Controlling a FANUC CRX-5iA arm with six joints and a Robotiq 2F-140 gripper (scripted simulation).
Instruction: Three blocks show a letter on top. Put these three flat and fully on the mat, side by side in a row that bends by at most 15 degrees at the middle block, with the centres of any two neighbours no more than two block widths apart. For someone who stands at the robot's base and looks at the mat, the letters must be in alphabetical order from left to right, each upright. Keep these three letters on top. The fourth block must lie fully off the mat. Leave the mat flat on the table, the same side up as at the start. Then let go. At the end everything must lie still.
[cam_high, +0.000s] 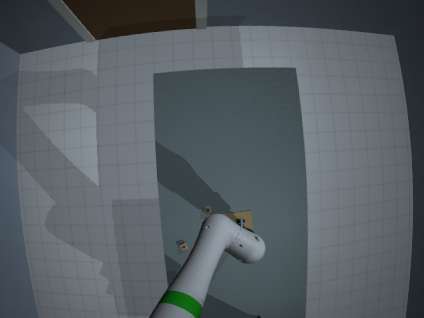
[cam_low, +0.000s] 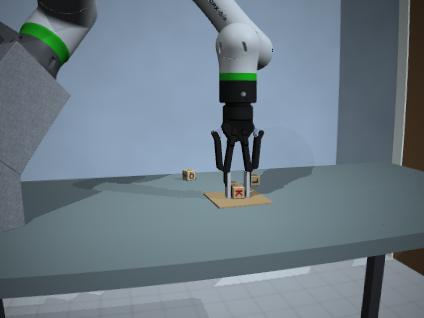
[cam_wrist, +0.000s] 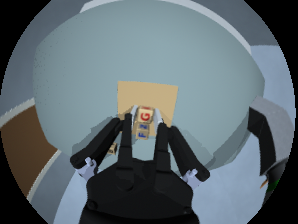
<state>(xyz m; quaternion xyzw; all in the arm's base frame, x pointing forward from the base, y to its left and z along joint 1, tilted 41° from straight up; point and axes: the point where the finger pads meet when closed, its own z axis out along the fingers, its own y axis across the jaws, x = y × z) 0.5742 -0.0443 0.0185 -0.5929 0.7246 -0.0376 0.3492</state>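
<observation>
The tan mat is 40 mm below my hand.
</observation>
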